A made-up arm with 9 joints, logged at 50 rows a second.
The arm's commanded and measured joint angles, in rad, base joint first. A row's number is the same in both.
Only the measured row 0 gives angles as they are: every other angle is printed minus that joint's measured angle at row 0.
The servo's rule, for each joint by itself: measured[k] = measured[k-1] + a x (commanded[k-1-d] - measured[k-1]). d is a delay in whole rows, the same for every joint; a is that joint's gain. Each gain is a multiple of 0.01, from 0.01 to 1. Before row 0 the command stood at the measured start. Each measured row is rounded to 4 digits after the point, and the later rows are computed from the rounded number. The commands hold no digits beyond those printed.
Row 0, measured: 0.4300, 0.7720, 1.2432, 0.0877, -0.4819, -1.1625, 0.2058, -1.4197, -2.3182
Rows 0 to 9, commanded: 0.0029, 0.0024, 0.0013, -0.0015, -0.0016, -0.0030, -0.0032, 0.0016, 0.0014; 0.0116, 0.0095, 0.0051, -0.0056, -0.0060, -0.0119, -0.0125, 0.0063, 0.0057; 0.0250, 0.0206, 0.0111, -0.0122, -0.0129, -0.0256, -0.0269, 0.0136, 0.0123; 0.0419, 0.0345, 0.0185, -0.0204, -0.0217, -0.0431, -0.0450, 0.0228, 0.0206; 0.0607, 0.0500, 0.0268, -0.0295, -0.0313, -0.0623, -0.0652, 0.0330, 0.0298; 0.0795, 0.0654, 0.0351, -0.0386, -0.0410, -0.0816, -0.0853, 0.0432, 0.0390; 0.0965, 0.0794, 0.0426, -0.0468, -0.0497, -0.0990, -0.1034, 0.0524, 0.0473; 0.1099, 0.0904, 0.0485, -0.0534, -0.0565, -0.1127, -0.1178, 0.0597, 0.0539; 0.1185, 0.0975, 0.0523, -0.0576, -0.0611, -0.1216, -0.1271, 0.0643, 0.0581; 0.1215, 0.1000, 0.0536, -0.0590, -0.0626, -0.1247, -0.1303, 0.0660, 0.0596
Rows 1 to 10, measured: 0.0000, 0.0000, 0.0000, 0.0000, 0.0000, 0.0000, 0.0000, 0.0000, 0.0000; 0.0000, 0.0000, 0.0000, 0.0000, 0.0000, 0.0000, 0.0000, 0.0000, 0.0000; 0.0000, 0.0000, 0.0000, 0.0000, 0.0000, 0.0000, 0.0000, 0.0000, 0.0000; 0.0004, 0.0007, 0.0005, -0.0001, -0.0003, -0.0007, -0.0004, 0.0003, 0.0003; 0.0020, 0.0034, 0.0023, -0.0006, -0.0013, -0.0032, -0.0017, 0.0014, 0.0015; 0.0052, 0.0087, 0.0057, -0.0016, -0.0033, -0.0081, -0.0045, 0.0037, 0.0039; 0.0103, 0.0167, 0.0107, -0.0033, -0.0064, -0.0158, -0.0090, 0.0073, 0.0076; 0.0174, 0.0270, 0.0170, -0.0057, -0.0106, -0.0260, -0.0152, 0.0122, 0.0125; 0.0261, 0.0389, 0.0241, -0.0087, -0.0158, -0.0382, -0.0229, 0.0181, 0.0183; 0.0360, 0.0515, 0.0313, -0.0121, -0.0216, -0.0516, -0.0318, 0.0246, 0.0247
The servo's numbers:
d 3
a 0.14 0.31 0.39 0.09 0.17 0.22 0.11 0.19 0.22

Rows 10 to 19, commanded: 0.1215, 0.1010, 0.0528, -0.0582, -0.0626, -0.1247, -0.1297, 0.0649, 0.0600; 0.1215, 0.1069, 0.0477, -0.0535, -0.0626, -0.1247, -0.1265, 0.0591, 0.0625; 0.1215, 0.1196, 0.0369, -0.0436, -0.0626, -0.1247, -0.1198, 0.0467, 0.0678; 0.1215, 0.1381, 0.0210, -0.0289, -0.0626, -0.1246, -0.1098, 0.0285, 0.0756; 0.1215, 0.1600, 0.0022, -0.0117, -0.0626, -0.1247, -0.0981, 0.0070, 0.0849; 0.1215, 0.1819, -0.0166, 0.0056, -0.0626, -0.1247, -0.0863, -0.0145, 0.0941; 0.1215, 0.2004, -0.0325, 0.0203, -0.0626, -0.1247, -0.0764, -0.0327, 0.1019; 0.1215, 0.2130, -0.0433, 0.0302, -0.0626, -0.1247, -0.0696, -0.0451, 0.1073; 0.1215, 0.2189, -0.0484, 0.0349, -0.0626, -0.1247, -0.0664, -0.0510, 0.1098; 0.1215, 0.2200, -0.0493, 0.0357, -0.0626, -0.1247, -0.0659, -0.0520, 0.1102
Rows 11 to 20, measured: 0.0463, 0.0636, 0.0380, -0.0158, -0.0275, -0.0650, -0.0413, 0.0313, 0.0311; 0.0564, 0.0741, 0.0436, -0.0196, -0.0332, -0.0775, -0.0507, 0.0376, 0.0370; 0.0655, 0.0821, 0.0475, -0.0231, -0.0382, -0.0879, -0.0595, 0.0430, 0.0420; 0.0733, 0.0880, 0.0496, -0.0263, -0.0423, -0.0960, -0.0672, 0.0472, 0.0460; 0.0800, 0.0939, 0.0489, -0.0287, -0.0458, -0.1023, -0.0737, 0.0495, 0.0496; 0.0858, 0.1019, 0.0442, -0.0300, -0.0487, -0.1072, -0.0788, 0.0490, 0.0536; 0.0908, 0.1131, 0.0352, -0.0299, -0.0511, -0.1110, -0.0822, 0.0451, 0.0584; 0.0951, 0.1276, 0.0223, -0.0283, -0.0531, -0.1140, -0.0839, 0.0379, 0.0642; 0.0988, 0.1444, 0.0071, -0.0252, -0.0547, -0.1164, -0.0842, 0.0279, 0.0708; 0.1020, 0.1618, -0.0083, -0.0211, -0.0560, -0.1182, -0.0833, 0.0164, 0.0776
